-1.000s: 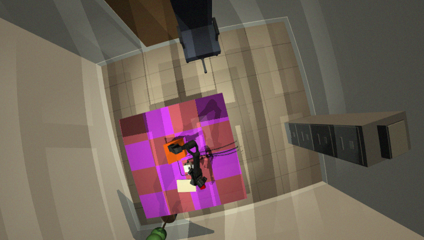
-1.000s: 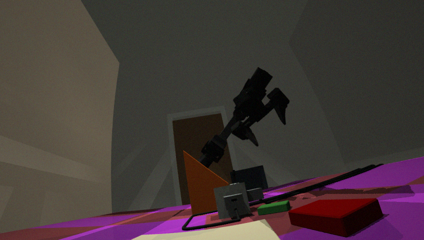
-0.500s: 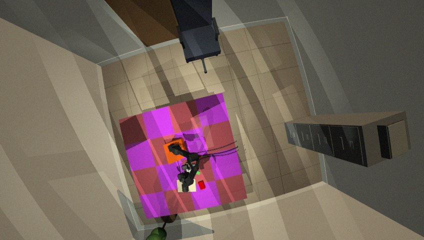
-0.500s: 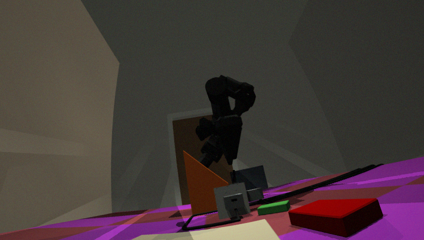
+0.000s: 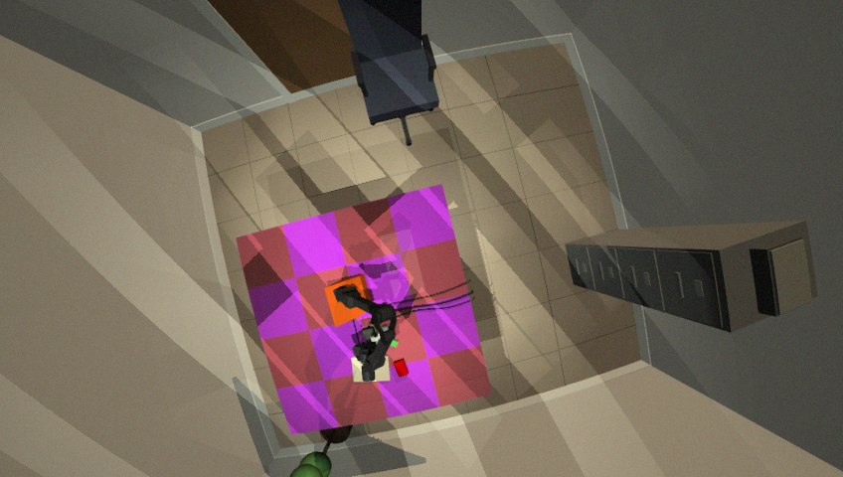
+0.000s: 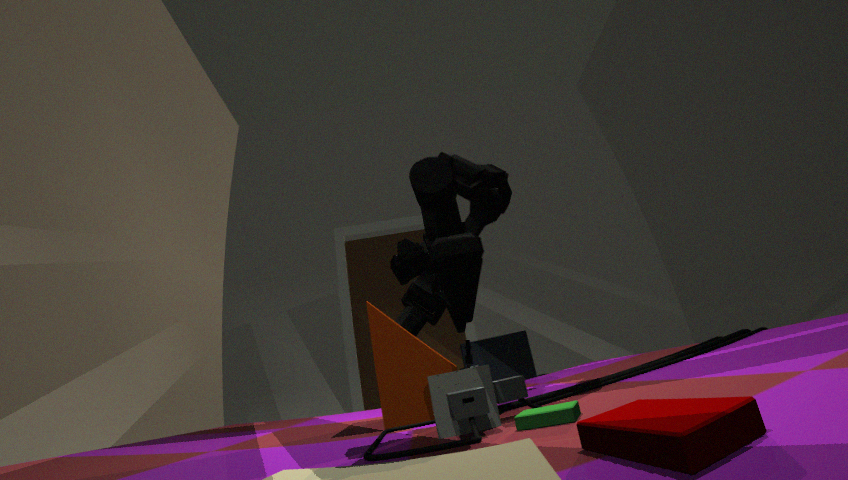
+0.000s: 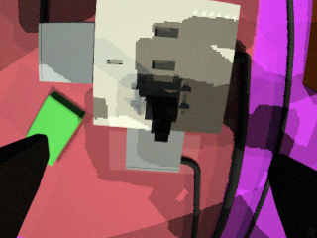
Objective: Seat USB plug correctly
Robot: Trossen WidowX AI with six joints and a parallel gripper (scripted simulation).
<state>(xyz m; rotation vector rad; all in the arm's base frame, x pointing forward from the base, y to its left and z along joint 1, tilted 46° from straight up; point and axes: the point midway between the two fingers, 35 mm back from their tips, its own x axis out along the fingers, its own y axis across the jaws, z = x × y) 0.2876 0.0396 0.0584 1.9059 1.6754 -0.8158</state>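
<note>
My gripper tip is 4 cm above the dark USB plug. Also, from my gripper tip: pale sheet (22 cm ahead, 14 cm to the right, 13 cm below); green block (12 cm below, 10 cm ahead, 4 cm to the left); USB socket (6 cm below, 1 cm to the right).
</note>
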